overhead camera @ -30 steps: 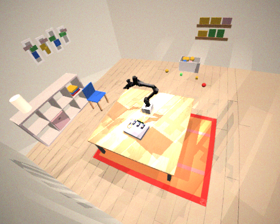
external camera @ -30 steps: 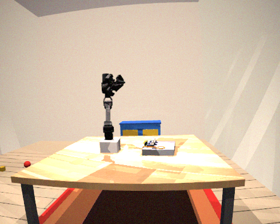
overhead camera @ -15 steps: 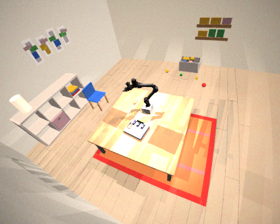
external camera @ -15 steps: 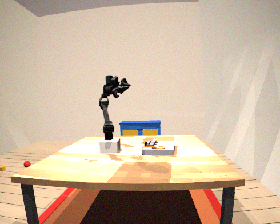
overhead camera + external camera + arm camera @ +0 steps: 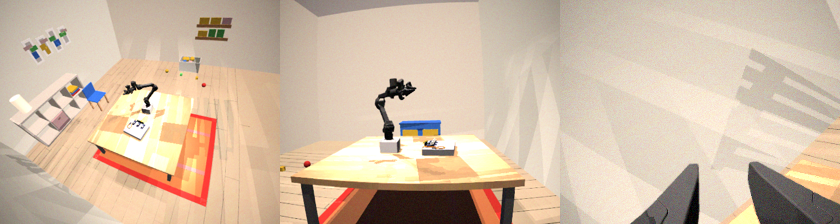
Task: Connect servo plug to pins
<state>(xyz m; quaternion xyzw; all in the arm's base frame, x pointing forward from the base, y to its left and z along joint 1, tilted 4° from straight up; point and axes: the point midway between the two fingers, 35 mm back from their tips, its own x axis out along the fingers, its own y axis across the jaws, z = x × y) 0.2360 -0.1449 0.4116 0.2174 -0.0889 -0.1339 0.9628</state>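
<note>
The yellow band is 420 mm below my gripper tip, 220 mm to the left of it and 40 mm ahead of it. The rest, counted from my gripper tip: servo motor (450 mm below, 200 mm to the left, 90 mm ahead); then printed holder (470 mm below, 190 mm to the left, 190 mm ahead).
</note>
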